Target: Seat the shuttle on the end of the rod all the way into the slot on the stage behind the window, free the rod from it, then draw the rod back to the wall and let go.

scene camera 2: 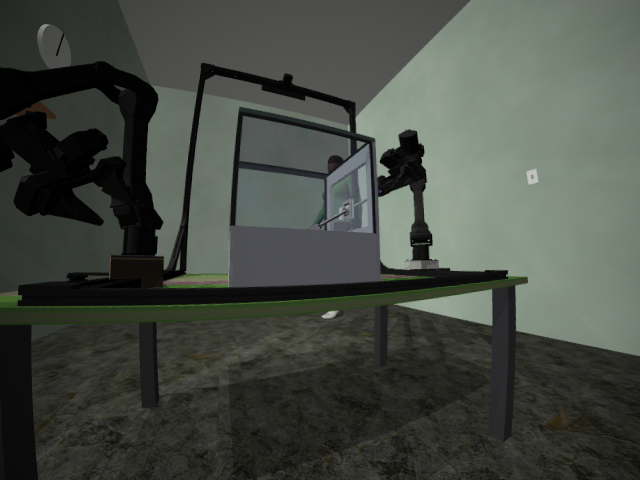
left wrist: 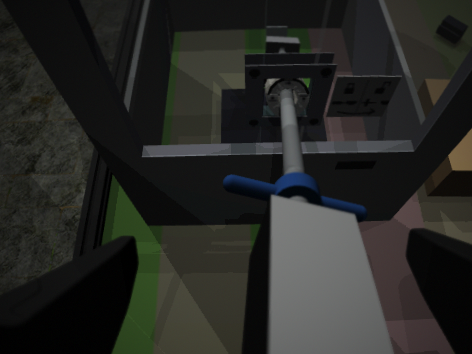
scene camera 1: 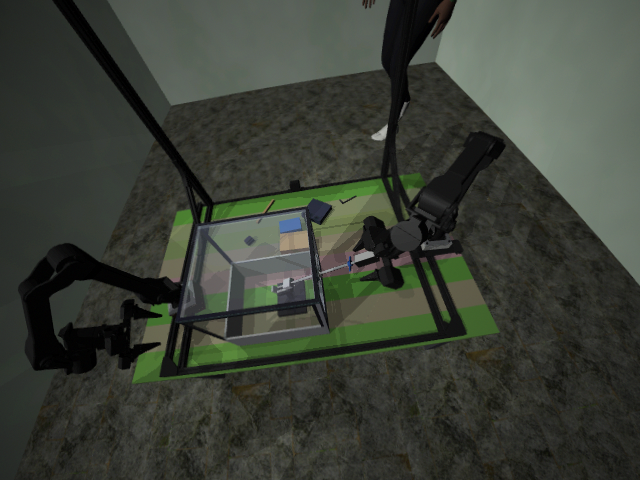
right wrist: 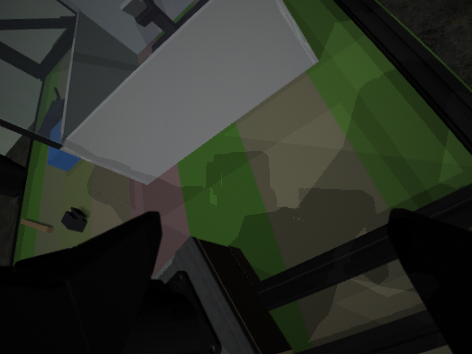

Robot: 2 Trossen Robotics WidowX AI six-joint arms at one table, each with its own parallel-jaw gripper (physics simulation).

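Places are measured from the left arm's base along level axes (x up, y left, z back), in metres.
Pixels of known places: left gripper, between the fingertips: [scene camera 2: 382, 193] [scene camera 1: 357, 265]; right gripper, between the fingertips: [scene camera 2: 120, 213] [scene camera 1: 161, 329] [right wrist: 274, 222]; left arm's base, origin of its link: [scene camera 2: 421, 260]; right arm's base, origin of its link: [scene camera 2: 138, 255] [right wrist: 173, 333].
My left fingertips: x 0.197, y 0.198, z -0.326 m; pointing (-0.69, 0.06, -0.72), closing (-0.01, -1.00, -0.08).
Ahead of a thing's pixels: the offset from my left fingertips to its middle. "pt": to the spot under its first point.
A grey rod [scene camera 1: 328, 271] [left wrist: 291, 140] [scene camera 2: 332, 218] runs through the side wall of the glass enclosure [scene camera 1: 309, 219] [scene camera 2: 304, 125]. It carries a blue cross handle {pt dx +0.005, dy -0.004, dz -0.017 m} [scene camera 1: 350, 263] [left wrist: 298, 186] and a white grip block {pt dx +0.038, dy +0.000, dz +0.025 m} [scene camera 1: 367, 257] [left wrist: 322, 274] outside the wall. In the left wrist view the rod passes through a round port {pt dx -0.047, dy -0.009, dz -0.105 m} [left wrist: 287, 88] in a dark plate. The small pale shuttle {dx -0.118, dy -0.012, dz -0.207 m} [scene camera 1: 286, 285] [left wrist: 282, 43] sits on the dark stage {pt dx +0.093, dy +0.124, dz -0.153 m} [scene camera 1: 292, 305] beyond it. My left gripper [scene camera 1: 364, 260] [left wrist: 273, 247] is open, its fingers standing wide on either side of the grip block. My right gripper [scene camera 1: 151, 330] [right wrist: 274, 222] is open and empty at the table's left edge.
A person [scene camera 1: 409, 48] stands behind the table. A dark blue block {dx -0.244, dy -0.397, dz -0.119 m} [scene camera 1: 318, 210] lies at the enclosure's back corner, with a blue pad {dx -0.237, dy -0.318, dz -0.233 m} [scene camera 1: 290, 225] and a tan block {dx -0.227, dy -0.225, dz -0.207 m} [scene camera 1: 294, 242] inside. A black frame [scene camera 1: 442, 305] rings the table. A lock-symbol plate {pt dx -0.055, dy -0.054, dz -0.110 m} [left wrist: 362, 96] hangs beside the port.
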